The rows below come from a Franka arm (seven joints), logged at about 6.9 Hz.
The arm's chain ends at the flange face. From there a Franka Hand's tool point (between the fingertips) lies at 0.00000 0.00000 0.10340 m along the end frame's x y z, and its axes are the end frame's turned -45 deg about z.
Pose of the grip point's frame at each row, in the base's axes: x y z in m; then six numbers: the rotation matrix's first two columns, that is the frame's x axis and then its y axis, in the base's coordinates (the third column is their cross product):
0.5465, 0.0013, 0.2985, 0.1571, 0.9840, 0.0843, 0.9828, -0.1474, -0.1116
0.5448, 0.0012, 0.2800, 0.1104, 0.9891, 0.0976, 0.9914, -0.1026, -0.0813
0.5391, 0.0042, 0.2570, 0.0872, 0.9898, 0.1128, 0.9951, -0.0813, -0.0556
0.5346, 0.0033, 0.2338, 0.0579, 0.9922, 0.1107, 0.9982, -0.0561, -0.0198
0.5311, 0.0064, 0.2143, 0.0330, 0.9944, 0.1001, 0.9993, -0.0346, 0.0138
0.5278, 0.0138, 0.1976, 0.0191, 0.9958, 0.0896, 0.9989, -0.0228, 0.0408
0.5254, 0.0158, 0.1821, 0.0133, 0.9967, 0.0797, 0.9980, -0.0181, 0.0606
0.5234, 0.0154, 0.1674, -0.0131, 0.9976, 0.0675, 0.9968, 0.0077, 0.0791
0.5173, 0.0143, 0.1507, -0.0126, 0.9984, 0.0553, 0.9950, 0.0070, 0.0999
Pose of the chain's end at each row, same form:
0.5566, -0.0091, 0.4009, 0.8060, 0.5916, -0.0193, 0.5839, -0.8000, -0.1385
0.5521, -0.0097, 0.3826, 0.7791, 0.6269, 0.0115, 0.6230, -0.7719, -0.1265
0.5438, -0.0079, 0.3596, 0.7653, 0.6424, 0.0404, 0.6420, -0.7574, -0.1191
0.5360, -0.0082, 0.3365, 0.7468, 0.6619, 0.0643, 0.6649, -0.7413, -0.0923
0.5293, -0.0039, 0.3172, 0.7299, 0.6787, 0.0805, 0.6833, -0.7276, -0.0610
0.5234, 0.0046, 0.3005, 0.7198, 0.6880, 0.0922, 0.6928, -0.7203, -0.0345
0.5190, 0.0077, 0.2850, 0.7151, 0.6920, 0.0992, 0.6963, -0.7176, -0.0135
0.5153, 0.0083, 0.2702, 0.6956, 0.7109, 0.1037, 0.7141, -0.7000, 0.0082
0.5070, 0.0085, 0.2534, 0.6947, 0.7109, 0.1097, 0.7125, -0.7010, 0.0315

